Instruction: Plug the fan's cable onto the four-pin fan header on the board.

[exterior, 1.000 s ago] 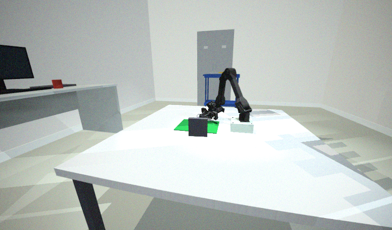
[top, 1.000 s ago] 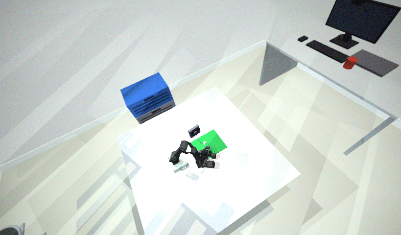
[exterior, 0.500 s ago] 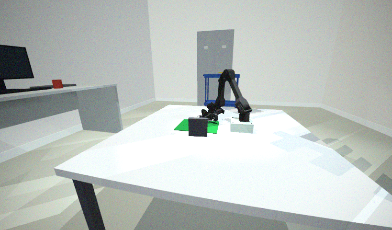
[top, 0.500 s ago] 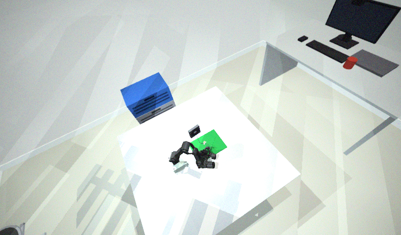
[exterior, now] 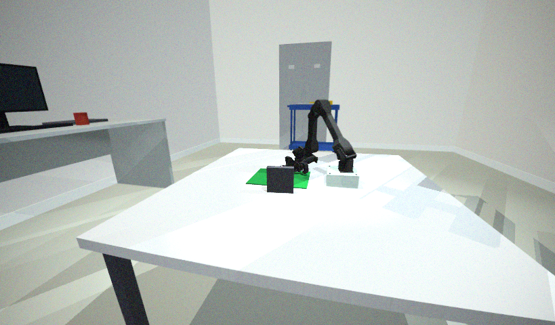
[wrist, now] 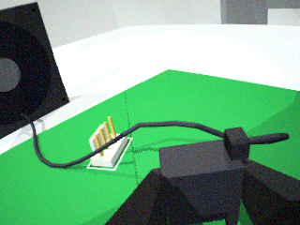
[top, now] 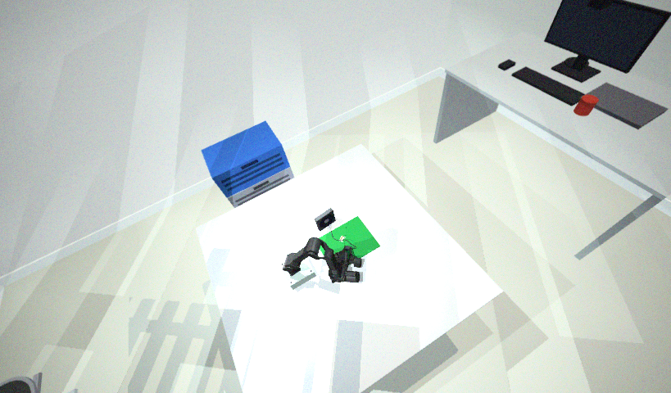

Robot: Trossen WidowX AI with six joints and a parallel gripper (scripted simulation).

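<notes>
Right now my gripper tip is 10 mm above the dark grey plug. Round my gripper tip: green board (20 mm ahead, 40 mm to the left, 50 mm below); then black fan (210 mm to the left, 30 mm above); then four-pin fan header (10 mm ahead, 80 mm to the left, 30 mm below).
</notes>
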